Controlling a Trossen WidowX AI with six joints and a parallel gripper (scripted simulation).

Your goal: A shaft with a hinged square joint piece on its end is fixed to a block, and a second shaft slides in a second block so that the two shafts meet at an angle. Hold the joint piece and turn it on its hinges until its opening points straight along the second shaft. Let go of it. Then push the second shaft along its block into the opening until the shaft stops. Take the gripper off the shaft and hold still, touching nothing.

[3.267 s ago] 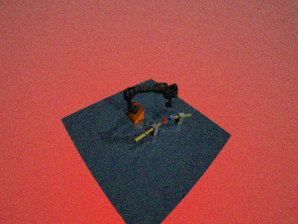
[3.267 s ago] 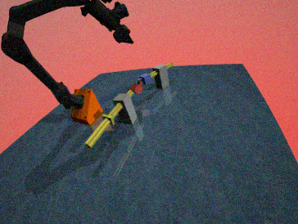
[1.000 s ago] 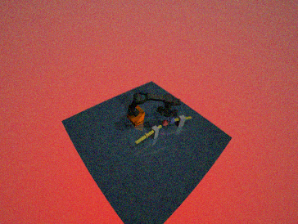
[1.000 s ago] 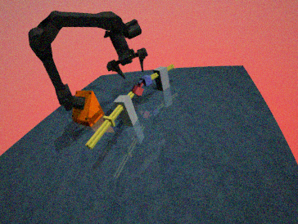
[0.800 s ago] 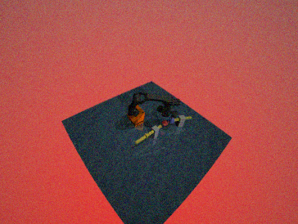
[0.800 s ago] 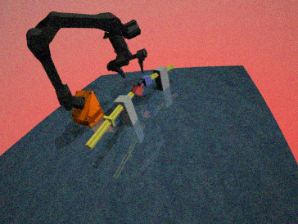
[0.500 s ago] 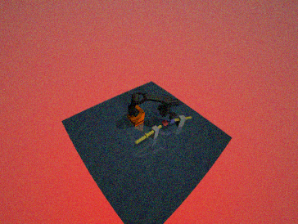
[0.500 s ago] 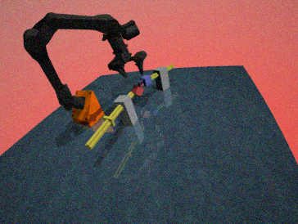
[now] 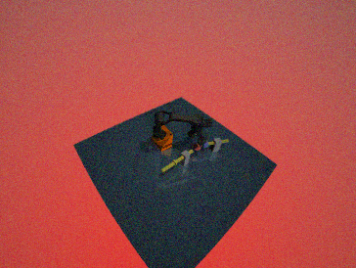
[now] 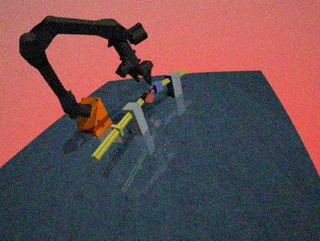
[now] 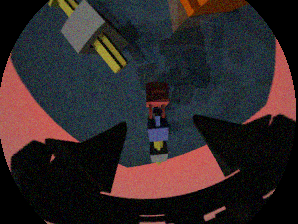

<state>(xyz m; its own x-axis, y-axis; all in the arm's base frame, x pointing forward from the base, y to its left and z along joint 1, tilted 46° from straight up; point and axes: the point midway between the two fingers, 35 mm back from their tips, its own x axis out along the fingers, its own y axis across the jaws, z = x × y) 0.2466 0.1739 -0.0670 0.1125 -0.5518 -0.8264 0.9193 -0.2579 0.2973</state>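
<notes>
My gripper tip is 70 mm above the red square joint piece.
</notes>
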